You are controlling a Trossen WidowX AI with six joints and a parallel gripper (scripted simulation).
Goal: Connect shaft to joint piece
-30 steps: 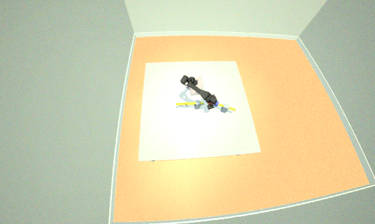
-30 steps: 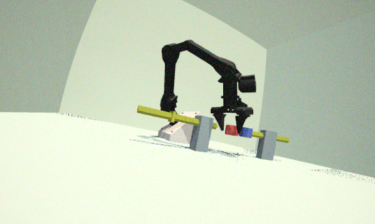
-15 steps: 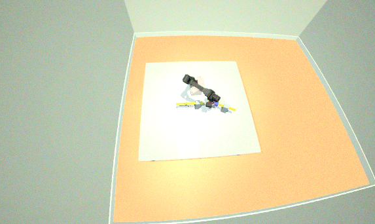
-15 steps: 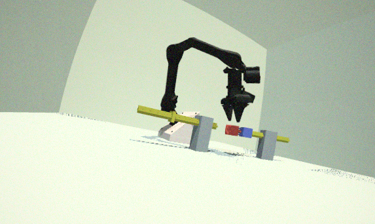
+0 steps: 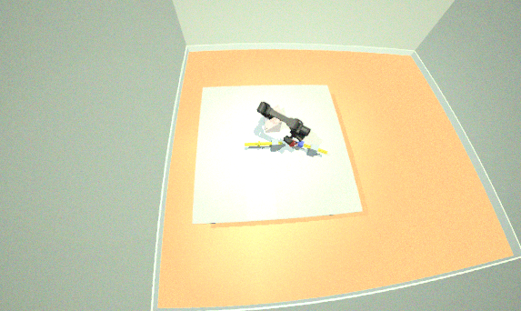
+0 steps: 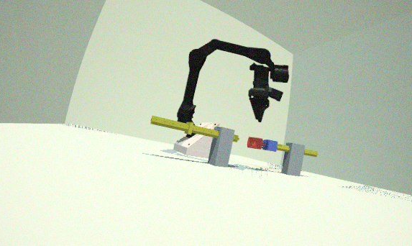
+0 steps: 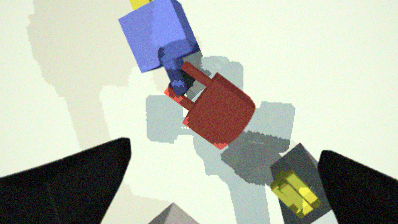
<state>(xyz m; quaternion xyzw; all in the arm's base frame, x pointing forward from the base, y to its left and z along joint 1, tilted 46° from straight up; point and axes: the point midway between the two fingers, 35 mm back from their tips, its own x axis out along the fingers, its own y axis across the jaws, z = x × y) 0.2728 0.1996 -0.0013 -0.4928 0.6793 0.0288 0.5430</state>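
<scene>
Now: gripper tip 10 mm past the red joint piece, 10 mm to the right of it and 80 mm above it.
</scene>
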